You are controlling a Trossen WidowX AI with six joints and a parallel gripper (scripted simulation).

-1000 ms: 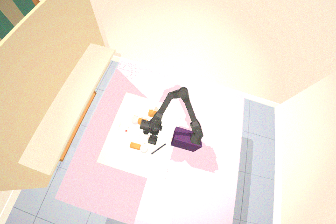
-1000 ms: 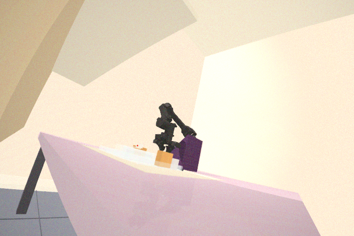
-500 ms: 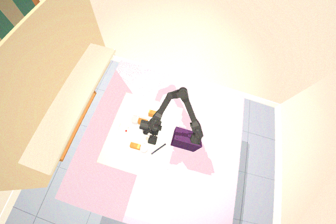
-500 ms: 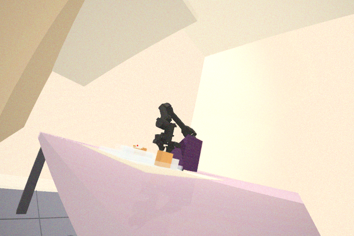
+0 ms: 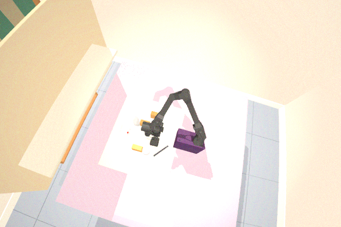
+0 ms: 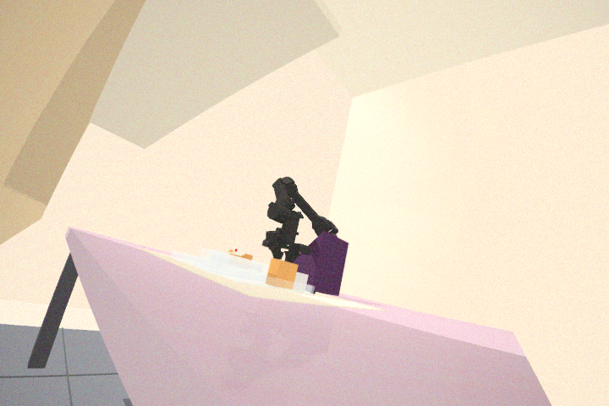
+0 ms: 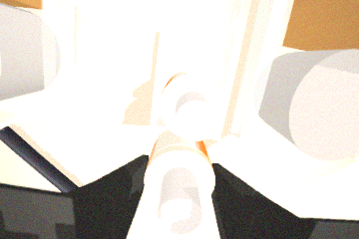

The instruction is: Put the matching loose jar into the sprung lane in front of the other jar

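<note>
Right now my gripper tip is 60 mm past the thin dark rod, 100 mm to the right of it and 40 mm above it. Round my gripper tip: small red dot 220 mm ahead, 30 mm to the left, 30 mm above.
</note>
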